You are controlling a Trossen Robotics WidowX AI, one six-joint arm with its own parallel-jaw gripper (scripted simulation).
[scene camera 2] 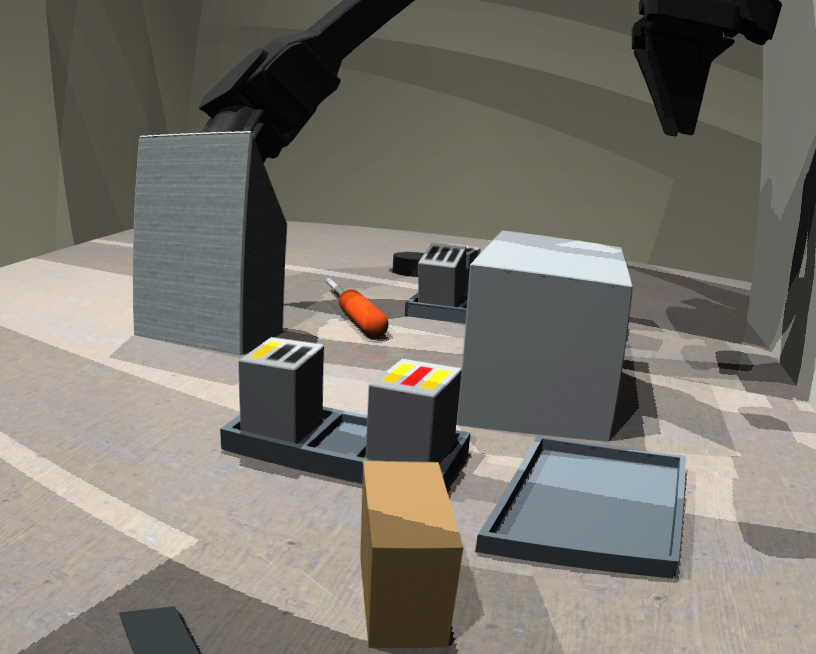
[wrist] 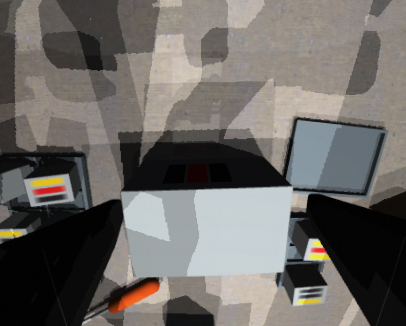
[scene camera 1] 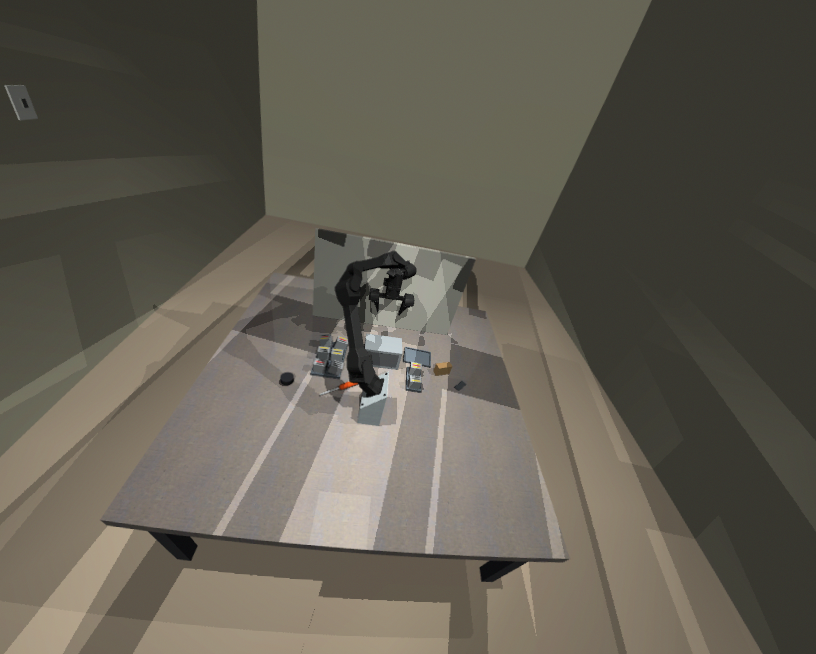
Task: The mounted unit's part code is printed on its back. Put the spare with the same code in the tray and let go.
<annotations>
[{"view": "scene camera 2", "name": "my gripper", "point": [677,135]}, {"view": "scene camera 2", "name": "yellow-black-black spare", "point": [281,383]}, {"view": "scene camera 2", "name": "orange-handled screwdriver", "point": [364,314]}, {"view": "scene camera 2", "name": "cardboard box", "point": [411,550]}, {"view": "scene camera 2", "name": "tray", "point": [571,503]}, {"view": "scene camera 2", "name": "mounted unit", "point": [547,318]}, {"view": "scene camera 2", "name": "rack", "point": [413,308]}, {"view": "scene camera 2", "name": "rack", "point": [336,446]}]
</annotations>
